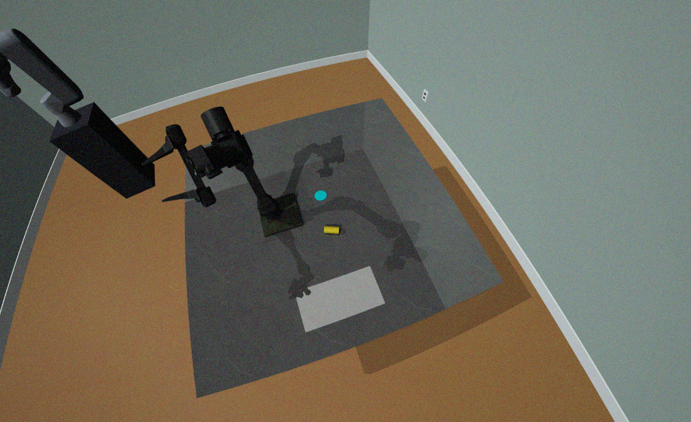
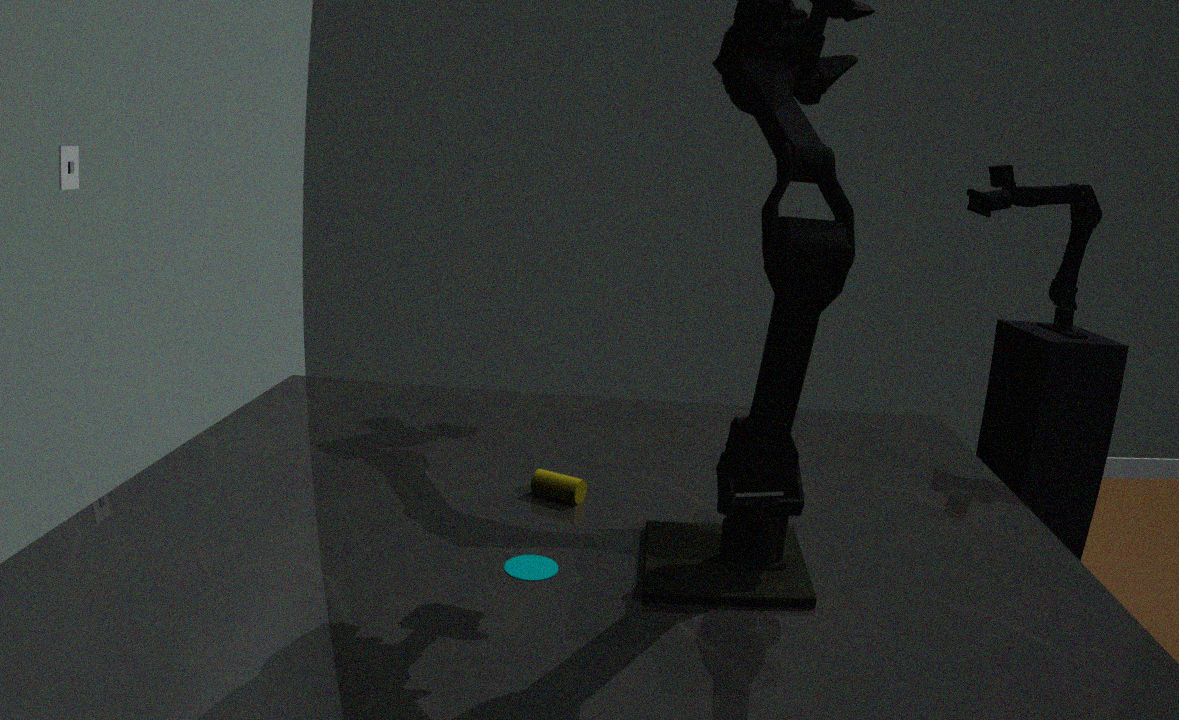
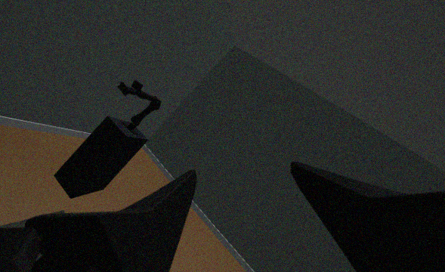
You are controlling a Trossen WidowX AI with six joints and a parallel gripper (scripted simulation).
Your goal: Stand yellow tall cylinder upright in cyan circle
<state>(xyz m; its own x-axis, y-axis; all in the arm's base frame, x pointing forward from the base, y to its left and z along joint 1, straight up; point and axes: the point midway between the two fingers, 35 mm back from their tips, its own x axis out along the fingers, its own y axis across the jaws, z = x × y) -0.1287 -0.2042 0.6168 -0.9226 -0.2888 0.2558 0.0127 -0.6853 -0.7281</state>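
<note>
My gripper tip is now 620 mm above the yellow cylinder, 380 mm short of it and 20 mm to the right of it. Round my gripper tip: cyan circle (640 mm below, 410 mm ahead, 220 mm to the left).
</note>
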